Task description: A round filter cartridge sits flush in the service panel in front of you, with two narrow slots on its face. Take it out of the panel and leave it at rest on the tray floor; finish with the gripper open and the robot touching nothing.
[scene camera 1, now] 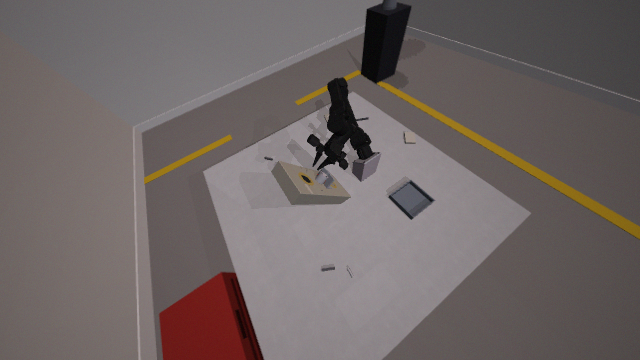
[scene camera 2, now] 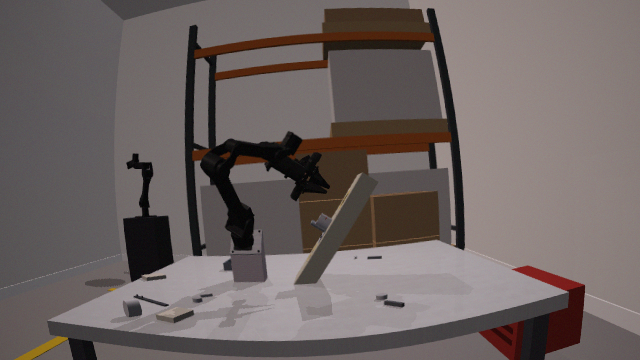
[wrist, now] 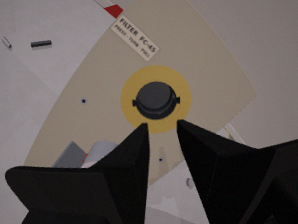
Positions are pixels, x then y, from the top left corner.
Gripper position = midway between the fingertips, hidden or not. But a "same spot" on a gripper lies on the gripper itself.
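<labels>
I can see my gripper in the wrist view and in scene camera 1, and it is visible in scene camera 2 (328,190) as well. On my gripper, (scene camera 1: 328,160) and (wrist: 119,181) are the same spot.
</labels>
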